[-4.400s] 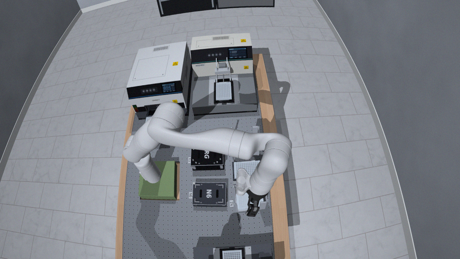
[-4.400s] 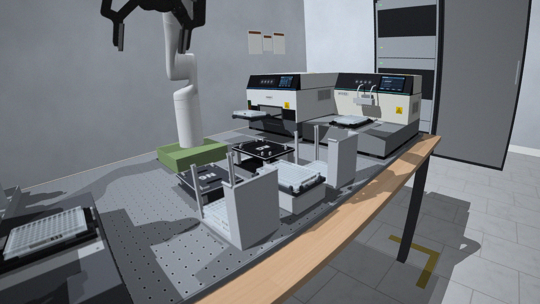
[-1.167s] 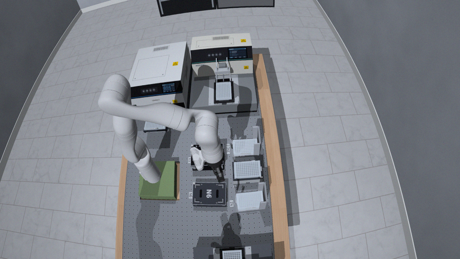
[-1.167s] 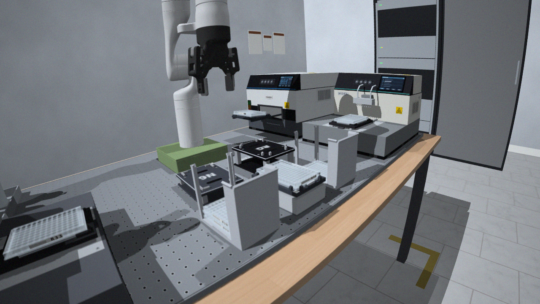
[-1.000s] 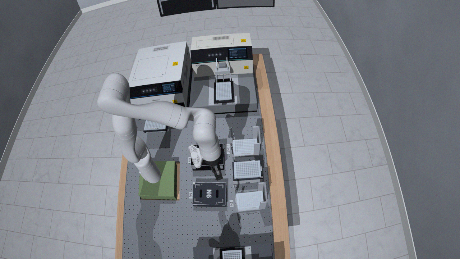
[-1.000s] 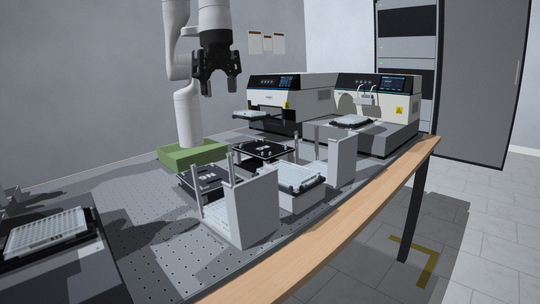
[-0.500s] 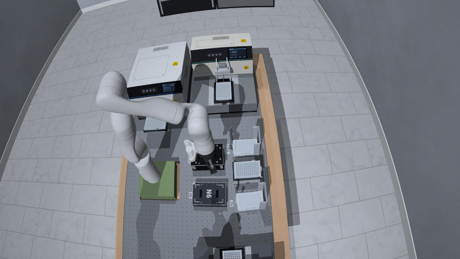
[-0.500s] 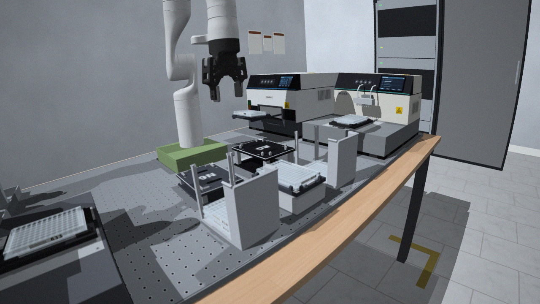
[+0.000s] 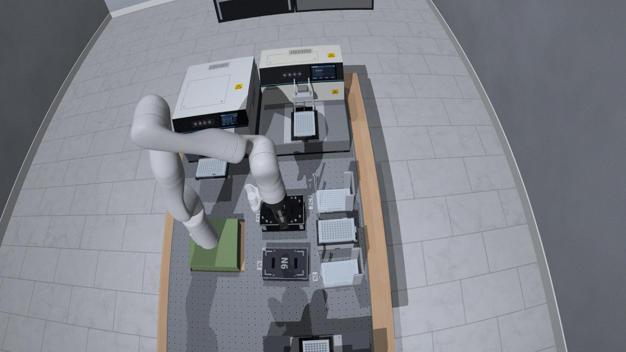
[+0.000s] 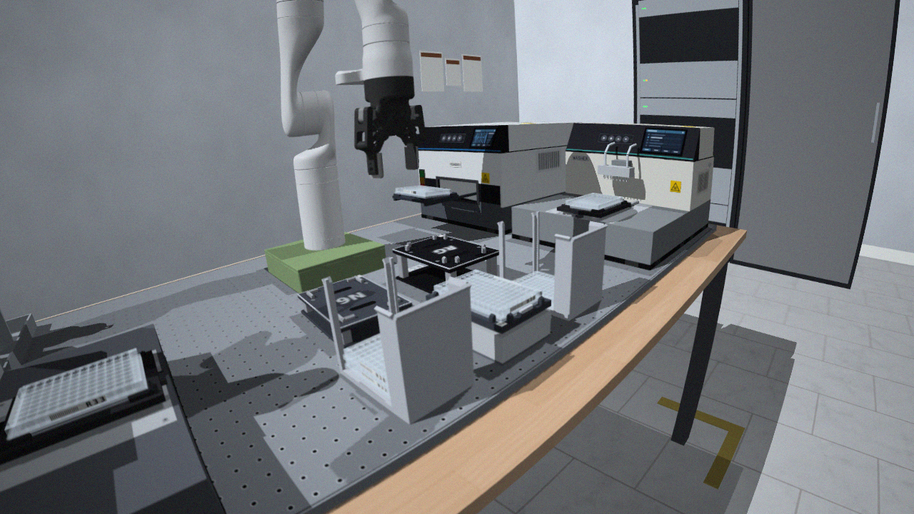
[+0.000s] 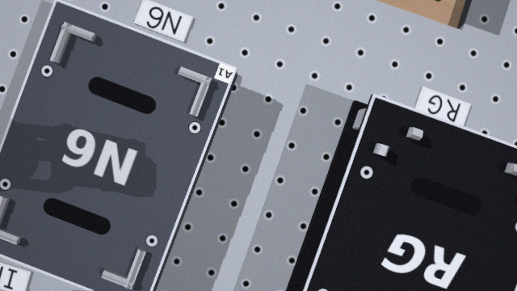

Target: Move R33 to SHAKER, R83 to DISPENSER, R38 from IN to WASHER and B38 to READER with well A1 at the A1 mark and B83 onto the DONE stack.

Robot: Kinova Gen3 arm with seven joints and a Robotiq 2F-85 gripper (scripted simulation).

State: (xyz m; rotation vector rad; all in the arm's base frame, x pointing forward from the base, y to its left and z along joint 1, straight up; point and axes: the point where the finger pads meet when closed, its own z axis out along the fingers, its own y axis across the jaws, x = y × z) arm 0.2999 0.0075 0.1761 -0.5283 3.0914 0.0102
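The plate B83 is 300 mm behind my hand, 270 mm to the left of it and 110 mm below it. Also, from my hand: RG nest: 160 mm below, 100 mm to the left, 20 mm behind; plate R38: 190 mm below, 190 mm ahead, 140 mm to the right; plate B38: 180 mm ahead, 160 mm below, 10 mm to the left.
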